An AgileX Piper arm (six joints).
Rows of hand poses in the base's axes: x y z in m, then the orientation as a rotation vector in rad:
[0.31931 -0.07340 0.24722 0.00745 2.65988 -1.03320]
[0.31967 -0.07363 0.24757 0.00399 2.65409 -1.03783]
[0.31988 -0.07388 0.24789 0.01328 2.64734 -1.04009]
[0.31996 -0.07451 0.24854 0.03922 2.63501 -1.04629]
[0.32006 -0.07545 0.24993 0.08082 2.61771 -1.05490]
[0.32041 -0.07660 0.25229 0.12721 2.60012 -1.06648]
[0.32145 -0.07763 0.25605 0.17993 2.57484 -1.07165]
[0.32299 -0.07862 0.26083 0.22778 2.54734 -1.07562]
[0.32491 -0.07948 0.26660 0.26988 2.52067 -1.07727]
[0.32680 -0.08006 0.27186 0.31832 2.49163 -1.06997]
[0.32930 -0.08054 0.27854 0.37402 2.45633 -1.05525]
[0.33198 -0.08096 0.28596 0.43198 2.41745 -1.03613]
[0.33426 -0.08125 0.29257 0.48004 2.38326 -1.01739]
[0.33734 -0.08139 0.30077 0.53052 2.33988 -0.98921]
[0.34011 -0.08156 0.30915 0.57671 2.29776 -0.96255]
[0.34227 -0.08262 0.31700 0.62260 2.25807 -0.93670]
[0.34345 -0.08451 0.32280 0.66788 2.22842 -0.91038]
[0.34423 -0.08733 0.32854 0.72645 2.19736 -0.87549]
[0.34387 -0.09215 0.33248 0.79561 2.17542 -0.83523]
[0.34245 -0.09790 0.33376 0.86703 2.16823 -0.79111]
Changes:
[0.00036 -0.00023 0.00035 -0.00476 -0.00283 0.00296]
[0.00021 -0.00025 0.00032 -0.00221 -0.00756 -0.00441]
[0.00008 -0.00063 0.00065 -0.00445 -0.01526 -0.01439]
[0.00010 -0.00094 0.00139 -0.00565 -0.02232 -0.02386]
[0.00035 -0.00115 0.00236 -0.00709 -0.02215 -0.02803]
[0.00104 -0.00103 0.00376 -0.00465 -0.03175 -0.02908]
[0.00154 -0.00099 0.00478 -0.00521 -0.03238 -0.02568]
[0.00192 -0.00086 0.00577 -0.00426 -0.03080 -0.02208]
[0.00189 -0.00058 0.00526 0.00135 -0.03694 -0.02403]
[0.00250 -0.00048 0.00668 0.00488 -0.04586 -0.02642]
[0.00268 -0.00042 0.00742 0.00687 -0.05027 -0.02711]
[0.00228 -0.00029 0.00661 0.00696 -0.04390 -0.02221]
[0.00308 -0.00014 0.00820 0.00969 -0.05537 -0.02060]
[0.00277 -0.00017 0.00838 0.00888 -0.05254 -0.01928]
[0.00216 -0.00106 0.00785 0.00990 -0.04955 -0.02053]
[0.00118 -0.00189 0.00580 0.01490 -0.04061 -0.02153]
[0.00078 -0.00282 0.00574 0.02368 -0.04580 -0.02888]
[-0.00036 -0.00482 0.00394 0.03495 -0.03979 -0.03582]
[-0.00142 -0.00575 0.00128 0.04535 -0.02750 -0.03677]

